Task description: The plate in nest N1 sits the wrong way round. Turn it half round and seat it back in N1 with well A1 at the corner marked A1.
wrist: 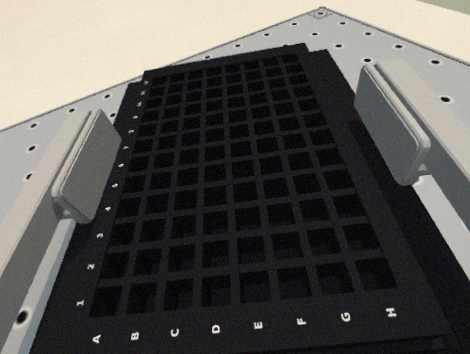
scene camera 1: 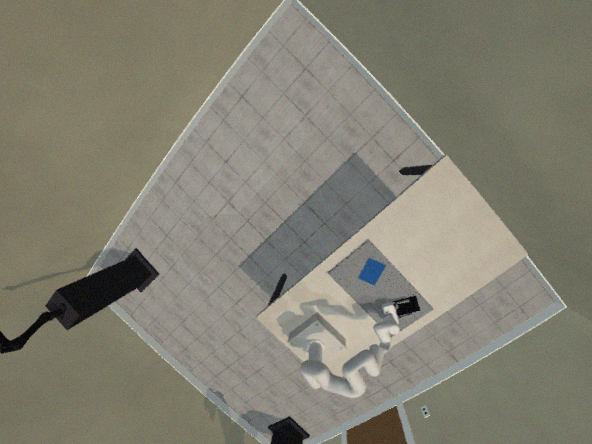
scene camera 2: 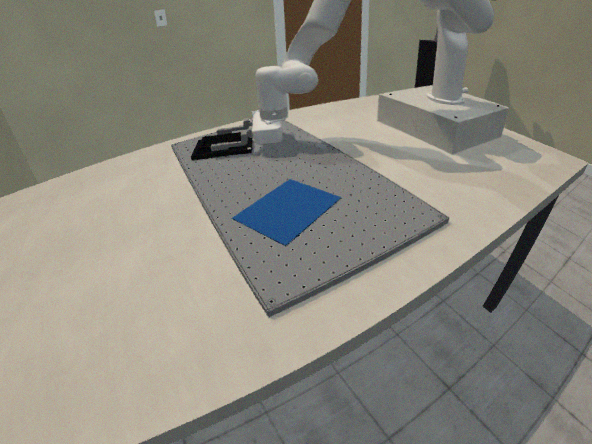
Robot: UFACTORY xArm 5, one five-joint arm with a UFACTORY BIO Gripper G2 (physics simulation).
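The black plate (wrist: 240,306) (scene camera 2: 230,136) lies in the black nest N1 (wrist: 425,240) (scene camera 2: 201,156); full seating cannot be judged. In the wrist view, well A1 (wrist: 106,301) is at the plate's near left corner, column 12 is at the far end, and row H is on the right. The nest's own A1 corner mark cannot be made out. My gripper (wrist: 241,145) (scene camera 2: 218,139) is open. Its two grey pads stand on either side of the plate, low over the nest, with a gap on each side. In scene camera 1 the black plate and nest (scene camera 1: 412,306) are small.
The nest stands near one corner of the grey perforated board (scene camera 2: 390,220) (scene camera 1: 345,272). A flat blue square (scene camera 2: 287,212) (scene camera 1: 372,271) lies on the board. The arm's grey base block (scene camera 2: 475,132) stands on the table (scene camera 2: 125,300) beyond the board.
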